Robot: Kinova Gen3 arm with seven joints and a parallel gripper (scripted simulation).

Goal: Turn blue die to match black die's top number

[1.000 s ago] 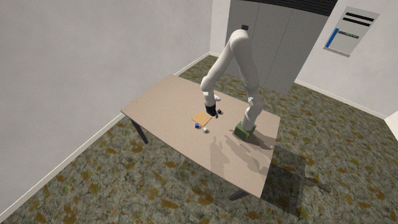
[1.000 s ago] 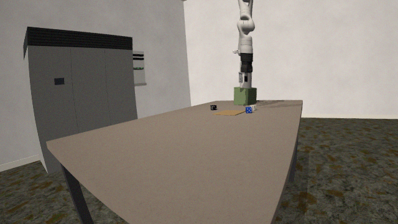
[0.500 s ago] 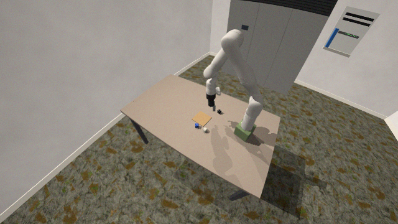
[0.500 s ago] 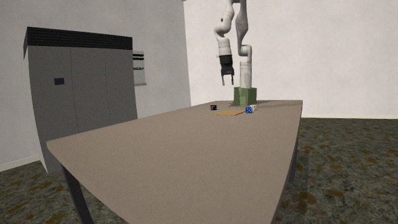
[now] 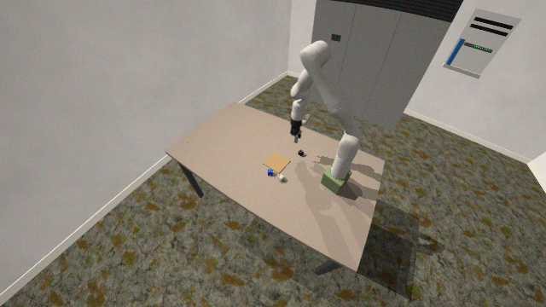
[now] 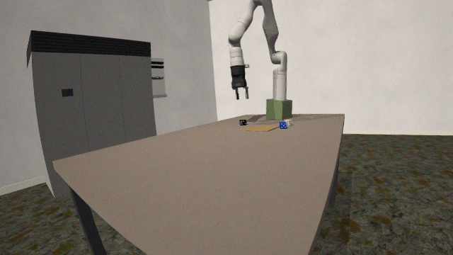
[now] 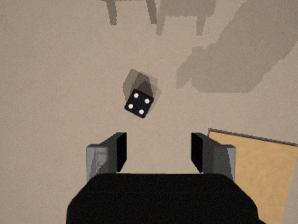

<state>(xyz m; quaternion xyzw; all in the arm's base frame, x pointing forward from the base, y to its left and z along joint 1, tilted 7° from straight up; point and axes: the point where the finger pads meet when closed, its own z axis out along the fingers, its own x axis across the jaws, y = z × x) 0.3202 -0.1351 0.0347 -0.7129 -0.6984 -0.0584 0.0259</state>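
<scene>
My gripper is now 150 mm above the black die, 30 mm past it and 20 mm to the left of it. Round my hand: white die (250 mm to the left, 150 mm below); then tan mat (160 mm below, 130 mm to the left, 90 mm ahead); then blue die (240 mm to the left, 150 mm below, 90 mm ahead).
</scene>
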